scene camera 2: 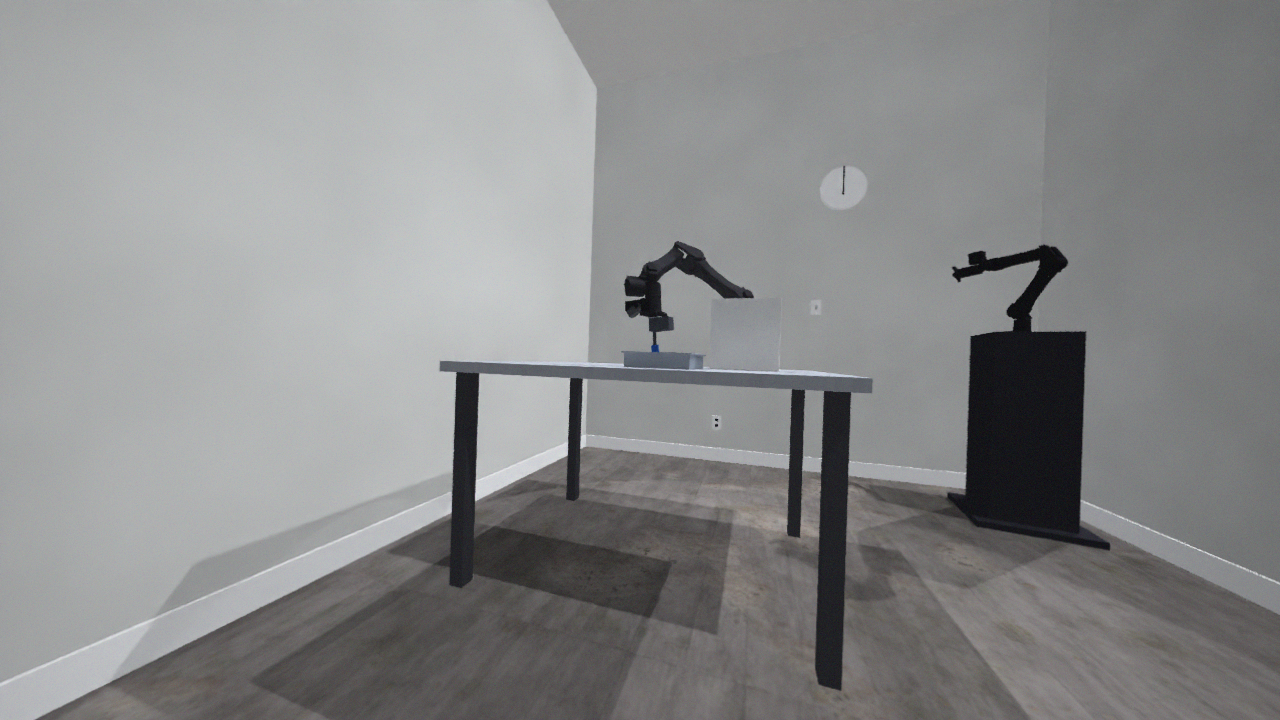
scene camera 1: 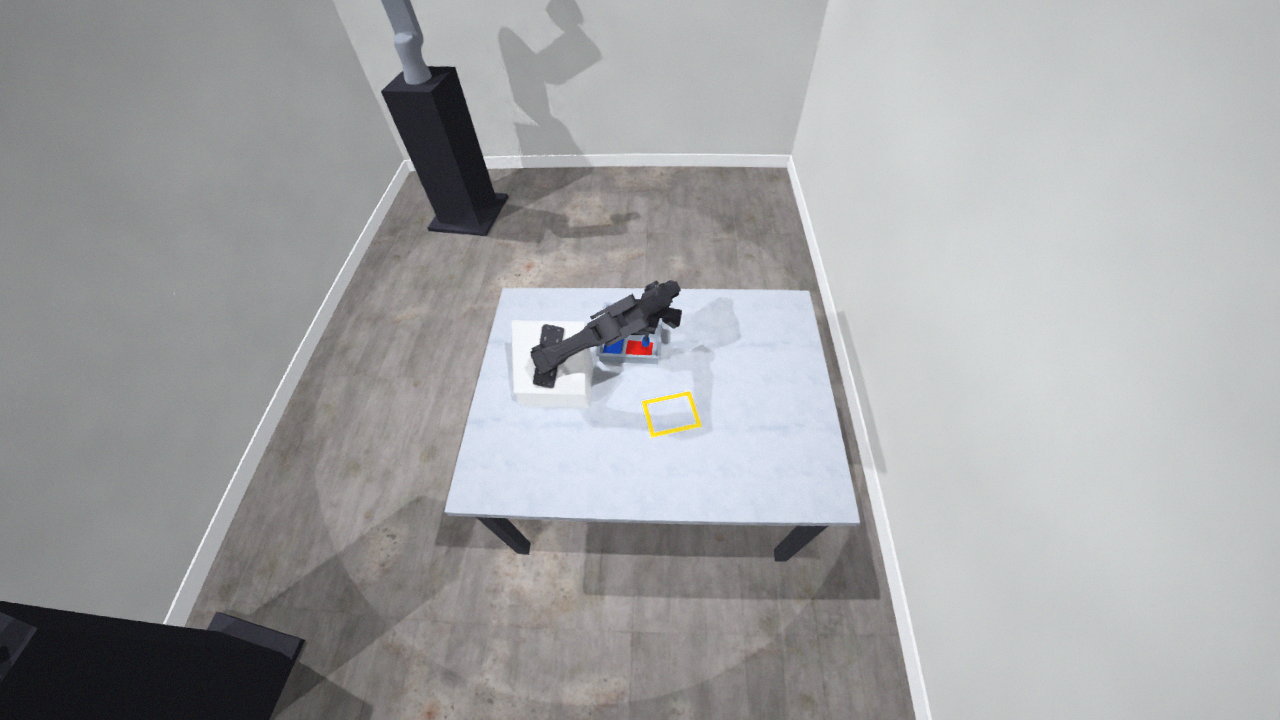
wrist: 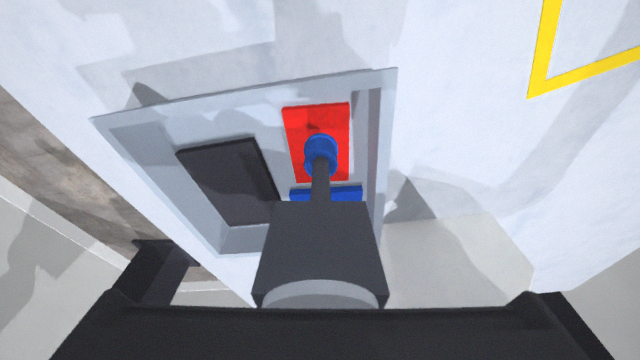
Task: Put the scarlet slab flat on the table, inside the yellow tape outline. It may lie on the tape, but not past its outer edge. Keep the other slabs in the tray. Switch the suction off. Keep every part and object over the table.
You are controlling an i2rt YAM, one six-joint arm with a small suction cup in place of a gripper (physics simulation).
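Frame: origin at the arm's base, x ahead, y left, z up, level; metres.
Seen in the pictures: hand at its tool point: (scene camera 1: pixel 645 343) (wrist: pixel 320 149); arm's base at its link origin: (scene camera 2: pixel 745 322) (scene camera 1: pixel 548 356).
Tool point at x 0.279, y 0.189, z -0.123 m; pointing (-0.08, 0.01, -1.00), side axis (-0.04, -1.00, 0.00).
Pixels of each thing's top centre, then the offset from my tool point to it. "*": a spot on its surface instead.
- scarlet slab at its top centre: (wrist: pixel 319 149) (scene camera 1: pixel 639 348) dz -0.040, dx -0.025, dy +0.003 m
- grey tray at its top centre: (wrist: pixel 270 201) (scene camera 2: pixel 666 353) (scene camera 1: pixel 630 329) dz -0.002, dx -0.065, dy +0.057 m
- blue slab at its top centre: (wrist: pixel 327 209) (scene camera 1: pixel 613 346) dz -0.038, dx -0.121, dy -0.004 m
- black slab at its top centre: (wrist: pixel 238 192) (scene camera 1: pixel 628 323) dz -0.038, dx -0.086, dy +0.111 m
- yellow tape outline at a spot on its surface: (wrist: pixel 545 45) * dz -0.051, dx +0.068, dy -0.193 m
The scarlet slab (scene camera 1: pixel 636 350) (wrist: pixel 335 120) lies flat in the grey tray (scene camera 1: pixel 631 360) (scene camera 2: pixel 662 360) (wrist: pixel 390 100). My gripper, a blue suction cup (scene camera 1: pixel 645 342) (scene camera 2: pixel 655 348) (wrist: pixel 320 150), is over this slab; a small gap seems to remain beneath the cup, and nothing appears held. In scene camera 2 the tray wall hides the slabs. The blue slab (scene camera 1: pixel 612 347) (wrist: pixel 300 194) lies beside the scarlet one, partly hidden by the tool in the wrist view. The black slab (wrist: pixel 220 175) lies on the tray's other side. The yellow tape outline (scene camera 1: pixel 648 419) (wrist: pixel 545 45) is on the table, apart from the tray.
The white base block (scene camera 1: pixel 523 340) (scene camera 2: pixel 745 340) (wrist: pixel 450 260) stands close beside the tray on the table (scene camera 1: pixel 760 465) (scene camera 2: pixel 537 368). My arm (scene camera 1: pixel 608 324) reaches from it over the tray. A black pedestal (scene camera 1: pixel 443 152) (scene camera 2: pixel 1026 429) with another arm stands off the table.
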